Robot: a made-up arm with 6 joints. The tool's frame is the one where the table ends. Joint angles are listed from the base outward.
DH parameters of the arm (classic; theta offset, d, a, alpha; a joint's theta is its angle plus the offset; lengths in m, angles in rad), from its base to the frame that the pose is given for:
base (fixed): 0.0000 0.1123 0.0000 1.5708
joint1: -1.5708 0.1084 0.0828 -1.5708
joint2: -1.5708 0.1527 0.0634 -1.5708
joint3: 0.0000 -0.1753 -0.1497 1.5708
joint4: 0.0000 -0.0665 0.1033 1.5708
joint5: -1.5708 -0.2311 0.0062 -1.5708
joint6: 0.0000 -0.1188 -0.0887 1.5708
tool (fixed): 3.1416 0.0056 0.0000 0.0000
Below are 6 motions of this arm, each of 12 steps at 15 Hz.
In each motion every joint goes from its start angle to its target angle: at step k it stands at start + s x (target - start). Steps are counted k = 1, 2, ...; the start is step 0. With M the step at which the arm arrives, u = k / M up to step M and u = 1 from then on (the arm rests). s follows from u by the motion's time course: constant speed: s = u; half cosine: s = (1 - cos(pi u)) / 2; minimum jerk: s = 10 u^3 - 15 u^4 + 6 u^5.
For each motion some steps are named. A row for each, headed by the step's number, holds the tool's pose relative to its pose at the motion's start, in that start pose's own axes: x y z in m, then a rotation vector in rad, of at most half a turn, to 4 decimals.
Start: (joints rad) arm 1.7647 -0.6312 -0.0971 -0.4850 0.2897 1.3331
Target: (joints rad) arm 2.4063 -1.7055 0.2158 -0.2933 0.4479 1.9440
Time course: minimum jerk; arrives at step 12
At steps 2, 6, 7, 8, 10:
2: 0.0014 0.0017 -0.0003 -0.0298 -0.0135 0.0258
6: 0.0043 0.0228 -0.0206 -0.4046 -0.1565 0.3872
7: -0.0008 0.0251 -0.0331 -0.5177 -0.1859 0.5177
8: -0.0075 0.0235 -0.0455 -0.6113 -0.2025 0.6386
10: -0.0185 0.0158 -0.0615 -0.7184 -0.2084 0.7987

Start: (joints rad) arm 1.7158 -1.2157 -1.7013 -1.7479 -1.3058 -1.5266
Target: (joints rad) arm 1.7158 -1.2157 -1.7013 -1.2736 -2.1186 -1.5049
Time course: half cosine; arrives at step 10
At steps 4, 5, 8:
4: 0.0126 0.0083 -0.0188 0.2808 0.1557 0.0070
5: 0.0189 0.0092 -0.0291 0.4046 0.2276 -0.0053
8: 0.0353 0.0045 -0.0638 0.7197 0.4176 -0.0839

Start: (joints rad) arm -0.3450 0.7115 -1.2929 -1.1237 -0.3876 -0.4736
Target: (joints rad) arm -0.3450 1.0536 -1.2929 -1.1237 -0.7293 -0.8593
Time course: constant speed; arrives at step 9
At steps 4, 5, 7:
4: 0.0060 -0.0111 -0.0193 0.2064 0.1322 -0.2057
5: 0.0068 -0.0136 -0.0245 0.2643 0.1659 -0.2510
7: 0.0075 -0.0179 -0.0353 0.3874 0.2333 -0.3338

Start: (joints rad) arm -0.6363 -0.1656 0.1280 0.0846 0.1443 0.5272
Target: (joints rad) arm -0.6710 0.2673 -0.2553 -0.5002 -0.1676 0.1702
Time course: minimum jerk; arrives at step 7
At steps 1, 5, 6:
1: -0.0006 -0.0027 0.0006 -0.0020 0.0115 0.0030
5: -0.0014 -0.1097 -0.0015 -0.0951 0.2697 0.0953
6: 0.0024 -0.1258 -0.0052 -0.1100 0.2833 0.0993

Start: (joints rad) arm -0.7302 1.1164 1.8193 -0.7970 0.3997 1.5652
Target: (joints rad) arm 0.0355 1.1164 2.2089 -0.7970 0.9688 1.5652
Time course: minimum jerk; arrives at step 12
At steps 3, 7, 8, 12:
3: 0.0062 -0.0002 0.0221 0.0872 -0.0282 -0.0235
7: 0.0189 -0.0302 0.1405 0.5652 -0.1845 -0.1208
8: 0.0165 -0.0450 0.1681 0.6875 -0.2248 -0.1375
12: 0.0085 -0.0727 0.2072 0.8775 -0.2875 -0.1572

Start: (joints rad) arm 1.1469 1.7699 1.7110 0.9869 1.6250 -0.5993
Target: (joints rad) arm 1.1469 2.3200 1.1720 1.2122 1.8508 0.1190
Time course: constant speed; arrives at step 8
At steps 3, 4, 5, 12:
3: -0.0216 0.0652 0.0754 0.2381 -0.3701 0.1317
4: -0.0316 0.0793 0.1059 0.3250 -0.5052 0.1538
5: -0.0431 0.0890 0.1379 0.4139 -0.6455 0.1643
12: -0.0854 0.0915 0.2347 0.6824 -1.0913 0.1241

